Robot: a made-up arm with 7 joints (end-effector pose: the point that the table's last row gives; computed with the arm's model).
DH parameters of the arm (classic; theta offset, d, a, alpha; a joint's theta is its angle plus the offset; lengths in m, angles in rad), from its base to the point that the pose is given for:
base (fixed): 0 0 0 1.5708
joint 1: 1.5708 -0.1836 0 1.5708
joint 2: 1.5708 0 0 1.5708
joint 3: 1.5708 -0.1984 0 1.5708
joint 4: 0 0 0 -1.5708
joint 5: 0 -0.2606 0 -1.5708
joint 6: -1.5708 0 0 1.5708
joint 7: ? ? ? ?
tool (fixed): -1.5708 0 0 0
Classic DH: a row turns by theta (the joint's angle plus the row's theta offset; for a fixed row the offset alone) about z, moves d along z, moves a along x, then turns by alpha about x.
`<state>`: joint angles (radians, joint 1 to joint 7).
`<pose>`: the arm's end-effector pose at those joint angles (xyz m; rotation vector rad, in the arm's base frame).
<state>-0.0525 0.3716 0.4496 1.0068 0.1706 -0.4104 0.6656</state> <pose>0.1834 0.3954 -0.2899 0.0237 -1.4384 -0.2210</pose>
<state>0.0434 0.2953 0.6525 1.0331 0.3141 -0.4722 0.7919</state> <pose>0.1897 0.4102 -0.2700 0.0329 -1.7470 -0.0412</pose>
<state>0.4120 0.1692 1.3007 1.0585 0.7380 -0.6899 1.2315</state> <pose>0.1695 0.4543 -0.2365 0.4707 -2.6100 0.3797</pose>
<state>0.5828 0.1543 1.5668 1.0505 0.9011 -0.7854 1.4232</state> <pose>0.1600 0.4574 -0.2410 0.8467 -2.8121 0.5646</pose>
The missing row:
joint 7: 1.5708 0 0 1.5708
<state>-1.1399 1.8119 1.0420 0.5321 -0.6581 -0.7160 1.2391</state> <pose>0.2203 0.5671 0.0279 0.3015 0.6387 -1.4999</pose>
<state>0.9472 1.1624 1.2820 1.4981 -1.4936 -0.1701 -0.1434</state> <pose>-0.0723 0.4820 0.1432 2.7956 -0.4773 0.7459</pose>
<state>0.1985 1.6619 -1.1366 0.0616 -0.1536 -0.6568 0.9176</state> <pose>0.0012 0.6415 0.0280 0.2570 0.8212 -0.8938</pose>
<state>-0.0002 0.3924 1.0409 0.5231 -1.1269 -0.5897 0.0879</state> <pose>0.0657 0.4496 -0.3490 0.7147 -0.7582 -0.4162</pose>
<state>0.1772 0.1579 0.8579 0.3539 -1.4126 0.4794 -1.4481</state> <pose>0.1333 0.3207 -0.4095 2.0575 -0.1367 -0.4772</pose>
